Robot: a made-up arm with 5 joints.
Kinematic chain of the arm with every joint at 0, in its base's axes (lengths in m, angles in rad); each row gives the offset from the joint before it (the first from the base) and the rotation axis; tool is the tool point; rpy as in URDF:
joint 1: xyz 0.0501 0 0.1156 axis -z
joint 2: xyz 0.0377 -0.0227 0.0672 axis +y
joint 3: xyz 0.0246 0 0.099 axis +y
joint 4: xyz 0.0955 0 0.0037 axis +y
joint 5: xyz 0.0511 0.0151 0 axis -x
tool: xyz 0 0 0 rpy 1.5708 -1.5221 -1.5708
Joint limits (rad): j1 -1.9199..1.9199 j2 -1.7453..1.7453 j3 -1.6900..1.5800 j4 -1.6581..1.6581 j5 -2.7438..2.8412
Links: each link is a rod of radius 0.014 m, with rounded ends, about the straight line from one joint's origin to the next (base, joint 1, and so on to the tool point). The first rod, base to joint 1, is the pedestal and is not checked.
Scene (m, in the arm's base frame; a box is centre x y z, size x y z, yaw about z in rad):
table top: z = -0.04
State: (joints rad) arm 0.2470 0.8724 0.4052 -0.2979 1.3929
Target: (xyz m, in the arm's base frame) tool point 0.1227 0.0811 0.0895
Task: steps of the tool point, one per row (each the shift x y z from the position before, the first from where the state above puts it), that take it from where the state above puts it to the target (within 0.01 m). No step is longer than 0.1 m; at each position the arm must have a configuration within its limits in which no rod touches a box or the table.
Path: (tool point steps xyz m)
1: -0.0114 0.0532 -0.0052
2: -0.0259 0.0420 -0.0027
3: -0.0346 0.0274 0.0000
4: -0.0369 0.0121 0.0026

